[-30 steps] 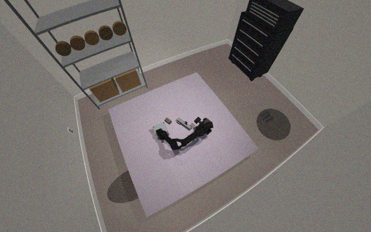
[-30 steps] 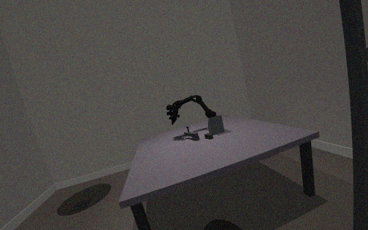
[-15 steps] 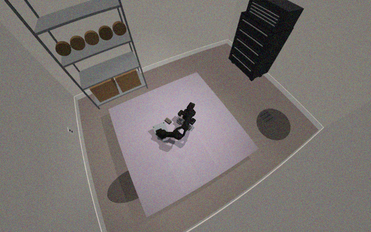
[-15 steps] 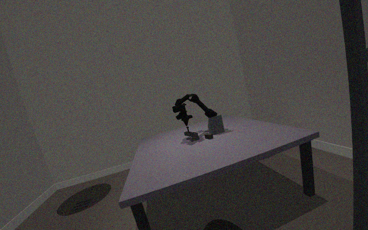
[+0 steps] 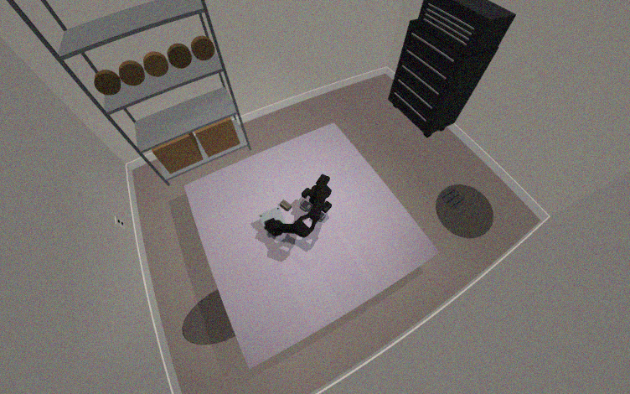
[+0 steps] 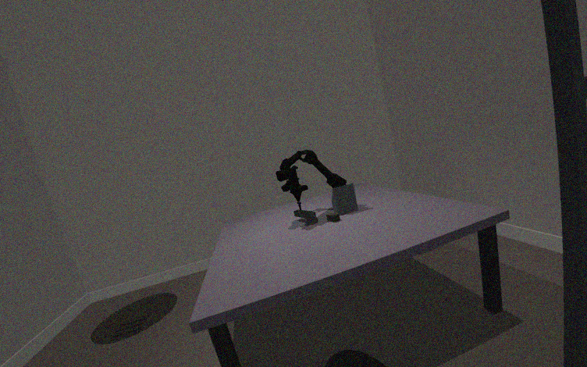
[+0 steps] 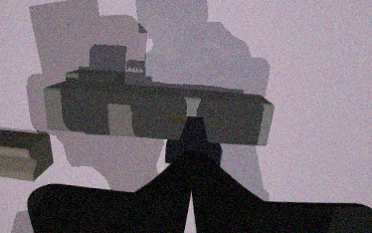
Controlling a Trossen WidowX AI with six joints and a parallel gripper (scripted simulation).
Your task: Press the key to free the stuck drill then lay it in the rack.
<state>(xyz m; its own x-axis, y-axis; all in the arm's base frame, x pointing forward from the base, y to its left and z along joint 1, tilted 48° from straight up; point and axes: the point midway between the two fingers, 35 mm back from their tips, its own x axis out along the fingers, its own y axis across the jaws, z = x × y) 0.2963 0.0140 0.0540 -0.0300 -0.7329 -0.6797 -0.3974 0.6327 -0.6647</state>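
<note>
Right now my gripper tip is 20 mm past the drill, 50 mm to the right of it and 80 mm above it. The rest, counted from my gripper tip: olive-grey block: 150 mm behind, 150 mm to the left, 110 mm below; then drill sleeve: 20 mm behind, 30 mm to the left, 90 mm below.
</note>
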